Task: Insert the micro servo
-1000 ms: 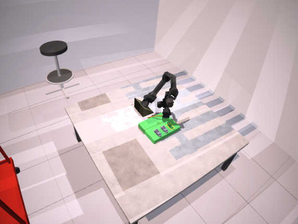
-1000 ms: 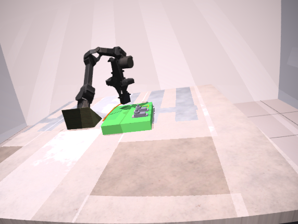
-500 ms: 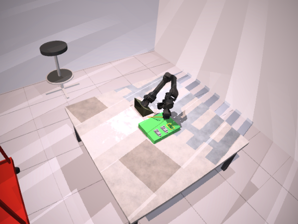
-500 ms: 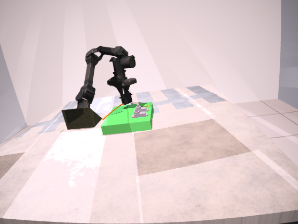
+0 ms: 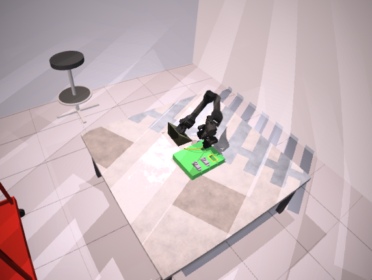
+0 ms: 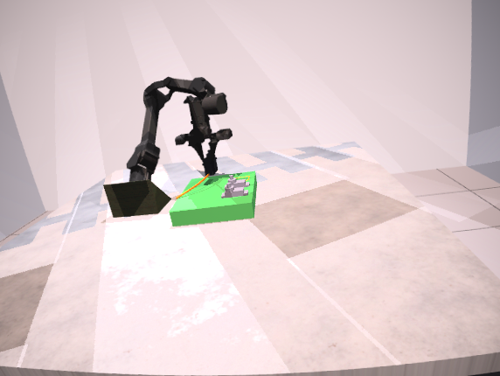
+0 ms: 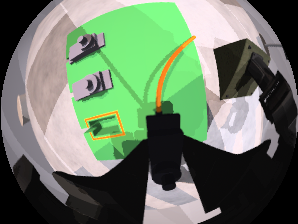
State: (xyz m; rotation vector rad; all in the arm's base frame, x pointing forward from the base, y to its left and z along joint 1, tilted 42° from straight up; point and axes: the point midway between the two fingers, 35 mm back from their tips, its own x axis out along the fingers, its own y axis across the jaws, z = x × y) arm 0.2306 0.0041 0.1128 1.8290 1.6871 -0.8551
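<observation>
Right now the green deck is 10 cm below my gripper tip, 8 cm to the right of it and 1 cm behind it.
</observation>
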